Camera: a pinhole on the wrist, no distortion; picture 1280 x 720 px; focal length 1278.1 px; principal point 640.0 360.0 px. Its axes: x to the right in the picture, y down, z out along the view. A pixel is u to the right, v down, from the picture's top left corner.
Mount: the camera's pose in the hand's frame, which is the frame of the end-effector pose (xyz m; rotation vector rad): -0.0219 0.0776 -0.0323 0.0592 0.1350 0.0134
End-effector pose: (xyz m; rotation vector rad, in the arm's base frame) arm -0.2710 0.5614 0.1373 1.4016 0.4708 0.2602
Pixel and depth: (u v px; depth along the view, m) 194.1 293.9 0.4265
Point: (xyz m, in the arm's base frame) -0.1773 0.1567 0.2229
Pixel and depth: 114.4 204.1 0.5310
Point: -0.1791 0.0274 0.1934
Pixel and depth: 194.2 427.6 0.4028
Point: -0.1789 0.1853 0.2640
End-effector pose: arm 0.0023 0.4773 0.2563 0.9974 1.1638 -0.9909
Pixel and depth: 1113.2 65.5 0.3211
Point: 0.0722 0.2066 0.1479
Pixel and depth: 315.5 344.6 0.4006
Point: 0.1326 0.1327 0.3729
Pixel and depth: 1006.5 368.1 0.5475
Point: 0.1977 0.0022 0.1135
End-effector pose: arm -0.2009 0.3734 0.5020 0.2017 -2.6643 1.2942
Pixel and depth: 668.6 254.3 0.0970
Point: -0.2130 0.3634 0.4134
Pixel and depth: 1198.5 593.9 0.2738
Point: -0.3746 0.2593 0.3063
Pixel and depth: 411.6 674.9 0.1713
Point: -0.2072 0.3285 0.3247
